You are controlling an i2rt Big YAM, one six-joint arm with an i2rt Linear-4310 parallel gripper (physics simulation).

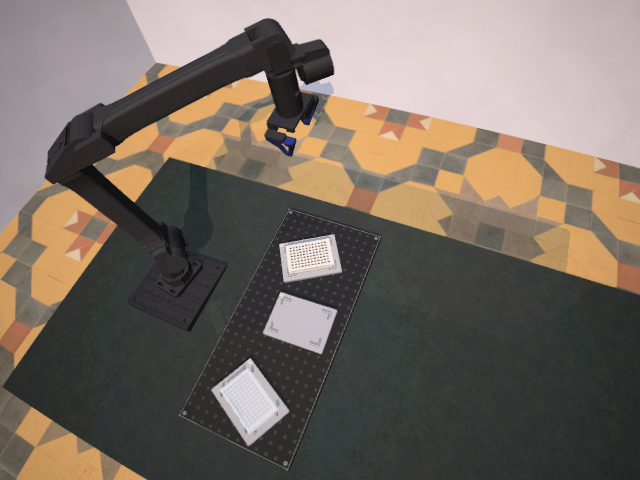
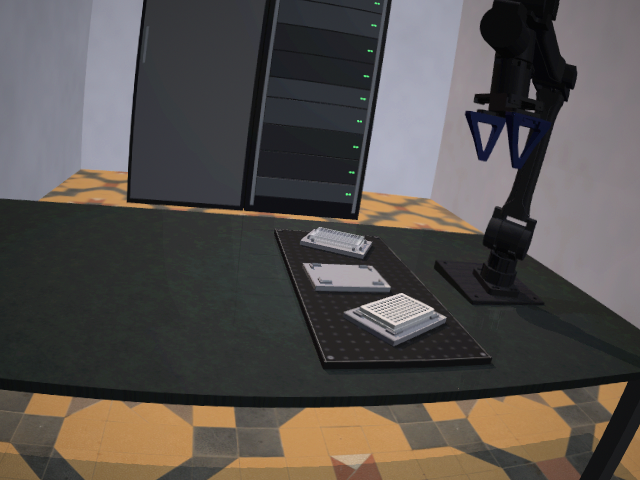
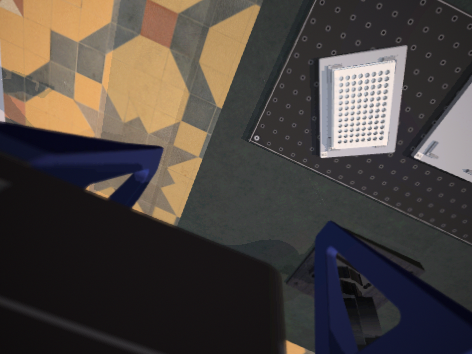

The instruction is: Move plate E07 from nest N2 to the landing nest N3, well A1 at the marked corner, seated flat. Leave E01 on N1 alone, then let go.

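Note:
A cream-white plate with open round wells (image 1: 310, 255) (image 2: 398, 310) (image 3: 363, 105) sits on a grey nest (image 2: 356, 315) (image 3: 396, 100) at one end of the perforated board. A clear, pale plate (image 1: 249, 401) (image 2: 338, 237) sits on another nest (image 1: 281, 411) at the opposite end. The middle nest (image 1: 300, 322) (image 2: 346, 277) (image 3: 452, 135) is bare, with corner brackets showing. I cannot read the plate or nest numbers. My gripper (image 1: 299, 138) (image 2: 500, 162) (image 3: 244, 195) is open and empty, high above the table and away from all three nests, nearest the cream-white plate's end.
The nests stand turned at different angles on the black perforated board (image 1: 305, 382) (image 2: 351, 356) (image 3: 300, 120). The arm's base plate (image 1: 201, 304) (image 2: 454, 281) stands beside the board on the dark green table (image 1: 439, 372) (image 2: 155, 310). A server rack (image 2: 383, 46) stands beyond the table.

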